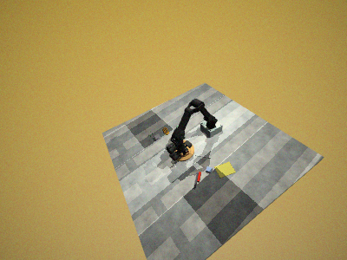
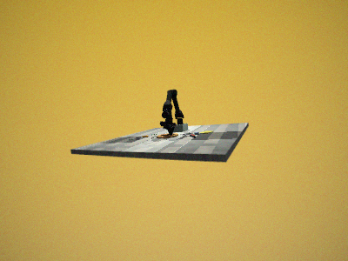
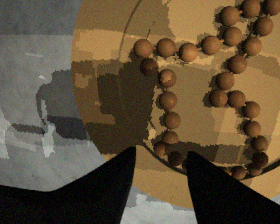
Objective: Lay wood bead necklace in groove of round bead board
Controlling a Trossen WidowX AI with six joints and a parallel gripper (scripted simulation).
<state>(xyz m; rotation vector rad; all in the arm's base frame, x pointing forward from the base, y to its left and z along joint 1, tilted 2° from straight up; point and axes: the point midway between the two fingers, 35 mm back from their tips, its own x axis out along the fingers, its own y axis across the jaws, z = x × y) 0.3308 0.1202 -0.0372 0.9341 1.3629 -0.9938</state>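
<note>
The round bead board is 20 mm behind my gripper tip, 60 mm to the right of it and 10 mm below it. From my gripper tip the other things lie so: thin grey stick 150 mm behind, 70 mm to the left, 10 mm below; then red-handled tool 20 mm behind, 210 mm to the left, 10 mm below; then small blue block 130 mm behind, 190 mm to the left, 10 mm below.
</note>
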